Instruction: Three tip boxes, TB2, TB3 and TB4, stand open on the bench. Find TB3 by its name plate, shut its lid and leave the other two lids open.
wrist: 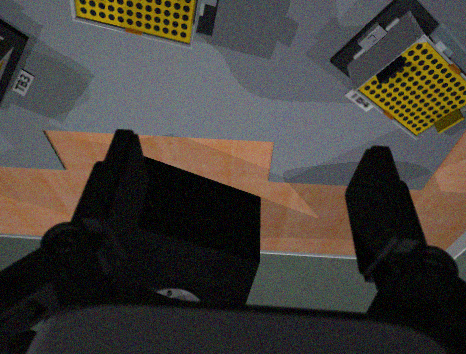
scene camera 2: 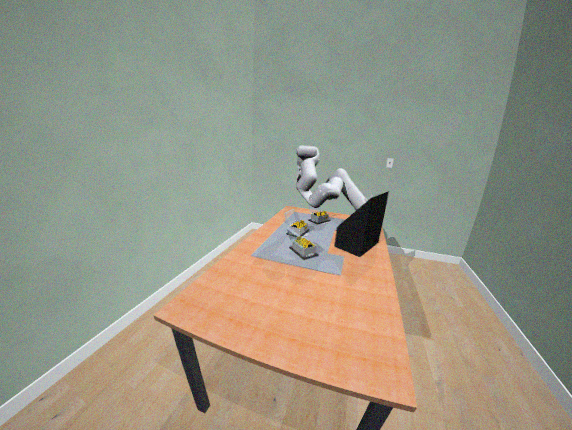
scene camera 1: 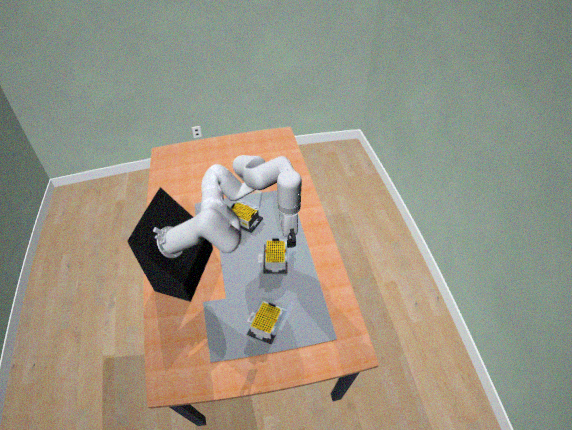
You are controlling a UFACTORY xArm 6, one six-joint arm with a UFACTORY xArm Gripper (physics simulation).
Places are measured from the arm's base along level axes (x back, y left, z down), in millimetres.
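Pixels of known places: gripper, fingertip midpoint: (wrist: 249, 162) (scene camera 1: 288, 236); arm's base, origin of the base link: (scene camera 2: 364, 208) (scene camera 1: 170, 242).
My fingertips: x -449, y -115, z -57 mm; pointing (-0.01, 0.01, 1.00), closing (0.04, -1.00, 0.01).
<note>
For each thing: its top centre in the pictures, then the offset to it from my fingertips. "spot": a spot on its surface instead. Level surfaces: height alone.
- TB3, middle of its top: (scene camera 1: 242, 209) (scene camera 2: 304, 240) dz +218, dx +131, dy +372 mm
- clear lid, surface spot: (scene camera 1: 254, 200) spot: dz +208, dx +67, dy +404 mm
- middle box, middle of its top: (scene camera 1: 275, 248) (scene camera 2: 298, 222) dz +218, dx +29, dy +113 mm
- TB4, middle of its top: (wrist: 423, 102) (scene camera 1: 266, 315) dz +218, dx +132, dy -188 mm
- grey mat, its level: dz +293 mm
- orange wooden table, its level: dz +296 mm
TB3 (scene camera 1: 245, 214) (scene camera 2: 304, 246) is the far box in scene camera 1 and the nearest in scene camera 2. Its name plate (wrist: 22, 82) reads TB3 at the left of the wrist view; most of the box is cut off there. A clear lid (scene camera 1: 254, 200) stands up at its back. The middle box (scene camera 1: 275, 251) (scene camera 2: 299, 227) (wrist: 135, 17), TB2 by elimination, shows no readable plate. TB4 (scene camera 1: 266, 318) (scene camera 2: 319, 217) (wrist: 417, 87) is at the other end; its clear lid is hard to make out. My gripper (scene camera 1: 292, 244) (wrist: 249, 162) is open and empty, above and beside the middle box.
The boxes stand on a grey mat (scene camera 1: 300, 305) (scene camera 2: 272, 250) (wrist: 225, 100) on the orange wooden table (scene camera 1: 260, 372) (scene camera 2: 300, 310). A black pedestal (scene camera 1: 172, 270) (scene camera 2: 362, 227) (wrist: 200, 210) carries the arm at the table's side. The arm's links pass close by TB3 in scene camera 1.
</note>
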